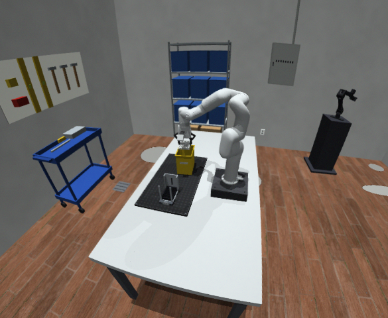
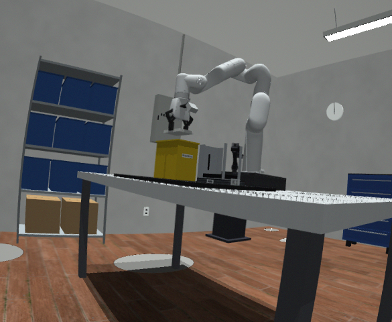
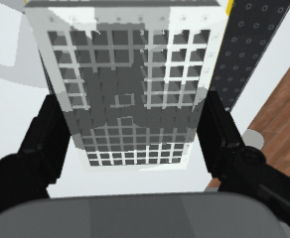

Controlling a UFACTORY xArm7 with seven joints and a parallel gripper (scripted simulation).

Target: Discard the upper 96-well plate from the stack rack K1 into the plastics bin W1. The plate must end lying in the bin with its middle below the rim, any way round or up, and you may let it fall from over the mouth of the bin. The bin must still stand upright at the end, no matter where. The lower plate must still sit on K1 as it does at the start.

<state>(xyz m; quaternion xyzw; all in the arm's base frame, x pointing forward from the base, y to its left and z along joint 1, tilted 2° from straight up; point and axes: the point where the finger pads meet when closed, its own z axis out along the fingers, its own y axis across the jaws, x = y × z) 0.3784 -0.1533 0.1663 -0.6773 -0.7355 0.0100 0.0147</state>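
Right now the yellow plastics bin W1 is 15 cm below my hand. Round my hand: white 96-well plate: 1 cm below.
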